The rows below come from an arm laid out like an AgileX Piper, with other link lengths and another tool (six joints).
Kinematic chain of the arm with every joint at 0, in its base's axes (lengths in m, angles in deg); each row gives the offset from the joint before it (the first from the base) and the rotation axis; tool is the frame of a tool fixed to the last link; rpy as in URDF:
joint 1: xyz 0 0 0.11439 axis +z
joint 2: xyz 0 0 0 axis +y
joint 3: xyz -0.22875 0 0.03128 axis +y
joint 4: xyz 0.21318 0 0.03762 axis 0.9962 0 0.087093
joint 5: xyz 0 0 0 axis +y
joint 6: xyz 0.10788 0 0.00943 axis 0.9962 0 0.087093
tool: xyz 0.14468 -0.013 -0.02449 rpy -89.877 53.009 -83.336
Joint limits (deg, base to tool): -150..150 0..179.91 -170..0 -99.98..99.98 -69.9..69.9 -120..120
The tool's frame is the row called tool.
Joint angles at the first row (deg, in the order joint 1, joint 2, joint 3, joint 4, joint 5, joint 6):
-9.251 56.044 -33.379 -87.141 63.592 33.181
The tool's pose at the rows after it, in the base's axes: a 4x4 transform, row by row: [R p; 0 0 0 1], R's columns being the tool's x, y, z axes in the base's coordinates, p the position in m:
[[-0.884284 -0.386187 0.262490 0.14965], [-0.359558 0.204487 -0.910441 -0.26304], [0.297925 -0.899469 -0.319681 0.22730], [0 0 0 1]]
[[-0.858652 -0.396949 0.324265 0.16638], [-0.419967 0.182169 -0.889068 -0.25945], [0.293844 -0.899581 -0.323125 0.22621], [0 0 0 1]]
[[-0.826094 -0.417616 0.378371 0.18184], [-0.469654 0.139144 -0.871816 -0.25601], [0.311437 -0.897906 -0.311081 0.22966], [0 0 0 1]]
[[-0.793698 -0.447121 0.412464 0.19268], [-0.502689 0.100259 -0.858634 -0.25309], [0.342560 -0.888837 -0.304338 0.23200], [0 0 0 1]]
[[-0.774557 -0.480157 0.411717 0.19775], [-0.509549 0.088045 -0.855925 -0.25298], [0.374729 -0.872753 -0.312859 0.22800], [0 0 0 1]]
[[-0.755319 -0.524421 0.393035 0.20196], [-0.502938 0.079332 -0.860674 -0.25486], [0.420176 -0.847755 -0.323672 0.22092], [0 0 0 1]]
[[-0.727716 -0.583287 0.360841 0.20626], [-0.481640 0.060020 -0.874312 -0.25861], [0.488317 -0.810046 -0.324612 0.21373], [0 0 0 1]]
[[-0.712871 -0.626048 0.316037 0.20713], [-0.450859 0.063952 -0.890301 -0.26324], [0.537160 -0.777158 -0.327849 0.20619], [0 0 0 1]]
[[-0.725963 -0.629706 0.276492 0.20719], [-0.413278 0.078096 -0.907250 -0.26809], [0.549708 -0.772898 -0.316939 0.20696], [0 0 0 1]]
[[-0.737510 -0.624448 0.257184 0.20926], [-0.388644 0.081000 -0.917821 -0.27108], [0.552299 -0.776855 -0.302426 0.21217], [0 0 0 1]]
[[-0.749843 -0.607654 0.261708 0.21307], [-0.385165 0.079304 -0.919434 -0.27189], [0.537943 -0.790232 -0.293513 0.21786], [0 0 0 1]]
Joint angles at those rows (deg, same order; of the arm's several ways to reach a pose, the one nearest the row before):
-9.251 56.045 -33.380 -87.390 60.282 33.310
-9.251 56.083 -33.378 -88.295 56.496 33.312
-9.251 56.174 -33.379 -90.221 53.273 32.796
-9.252 56.324 -33.379 -91.504 51.013 31.365
-9.249 57.699 -33.379 -91.961 50.579 30.604
-9.249 60.371 -33.379 -92.833 51.112 30.388
-9.251 64.276 -33.380 -94.772 52.611 30.412
-9.249 68.328 -33.921 -95.545 54.879 30.778
-9.252 71.595 -35.693 -95.769 57.471 31.863
-9.250 73.478 -37.612 -95.895 59.018 32.091
-9.250 73.978 -39.103 -95.989 59.146 32.361

